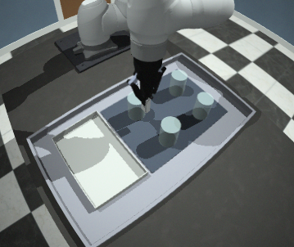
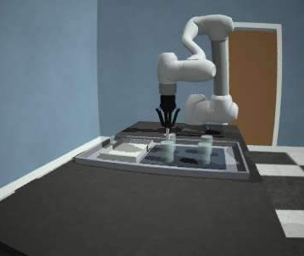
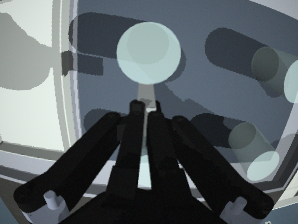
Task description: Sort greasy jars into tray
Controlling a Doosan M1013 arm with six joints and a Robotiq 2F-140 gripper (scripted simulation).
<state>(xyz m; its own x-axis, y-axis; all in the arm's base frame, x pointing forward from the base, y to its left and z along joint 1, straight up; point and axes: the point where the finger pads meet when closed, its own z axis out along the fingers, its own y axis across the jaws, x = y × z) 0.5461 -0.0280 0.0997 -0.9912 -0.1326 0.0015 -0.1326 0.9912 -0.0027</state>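
Right now my hand is 110 mm above the steel table top and 30 mm short of it. The rest, counted from my hand: tray 220 mm to the right, 100 mm below, 40 mm ahead; drying mat 110 mm below, 100 mm to the left.
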